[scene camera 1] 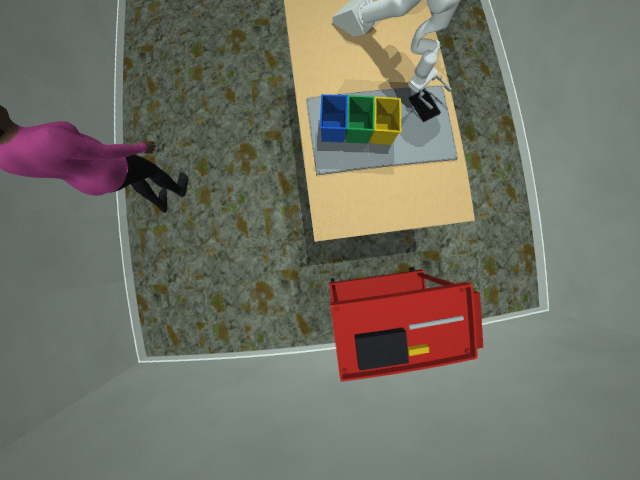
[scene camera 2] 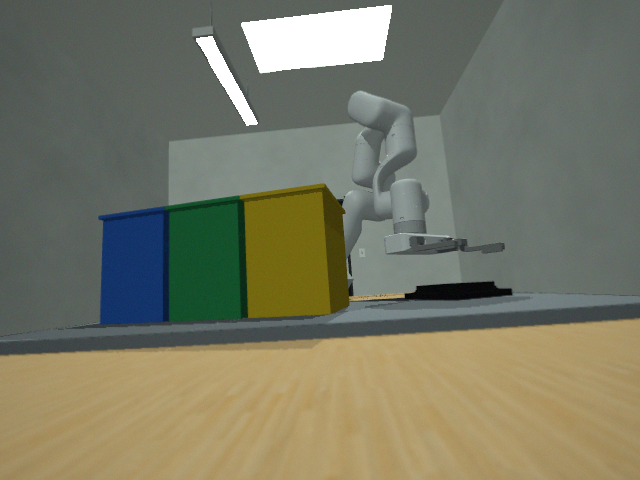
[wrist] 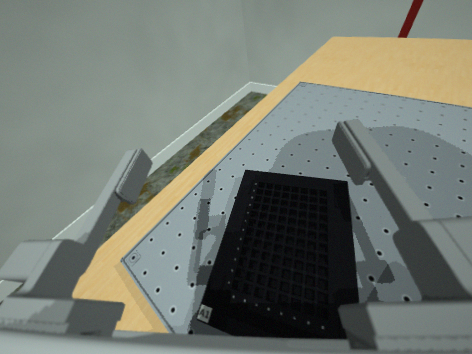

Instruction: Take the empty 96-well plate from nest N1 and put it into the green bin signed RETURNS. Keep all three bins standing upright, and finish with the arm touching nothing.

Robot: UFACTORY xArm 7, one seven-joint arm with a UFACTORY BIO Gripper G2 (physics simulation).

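Places are measured from the arm's base along level axes (x left, y back, z up), in millimetres.
Pixels of known places: hand at its tool point: (scene camera 1: 438, 96) (scene camera 2: 471, 247) (wrist: 232, 164); arm's base at its link origin: (scene camera 1: 366, 14).
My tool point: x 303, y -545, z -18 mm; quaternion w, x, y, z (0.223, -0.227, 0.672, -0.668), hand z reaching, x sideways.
For each thing: its top centre in the pictures, then the offset to it from my tool point.
- 96-well plate at its top centre: (wrist: 285, 234) (scene camera 2: 452, 283) (scene camera 1: 426, 103) dx -45, dy +1, dz -69 mm
- green bin at its top centre: (scene camera 2: 229, 213) (scene camera 1: 361, 112) dx -453, dy -93, dz +85 mm
- blue bin at its top centre: (scene camera 2: 167, 221) (scene camera 1: 334, 111) dx -582, dy -70, dz +85 mm
- yellow bin at its top centre: (scene camera 2: 299, 204) (scene camera 1: 387, 114) dx -324, dy -117, dz +85 mm
The 96-well plate (scene camera 1: 426, 114) (scene camera 2: 457, 290) (wrist: 290, 245) is black, with a grid of wells and an A1 label at a near corner in the wrist view. It lies low on the breadboard, right of the bins in the first scene view; plate and nest are hard to tell apart, both being black. My gripper (scene camera 1: 438, 97) (wrist: 243, 164) is open and empty, above the plate and apart from it, with its fingers spread wider than the plate in the wrist view. The green bin (scene camera 1: 359, 135) (scene camera 2: 204, 263) stands upright between the other two; its RETURNS sign does not show.
The blue bin (scene camera 1: 333, 135) (scene camera 2: 133, 266) and the yellow bin (scene camera 1: 383, 136) (scene camera 2: 286, 253) stand upright against the green one; yellow is nearest the plate. All stand on the grey breadboard (scene camera 1: 351, 162) (scene camera 2: 413, 322) (wrist: 310, 115). A red cart (scene camera 1: 398, 310) and a person (scene camera 1: 67, 155) are beyond the table.
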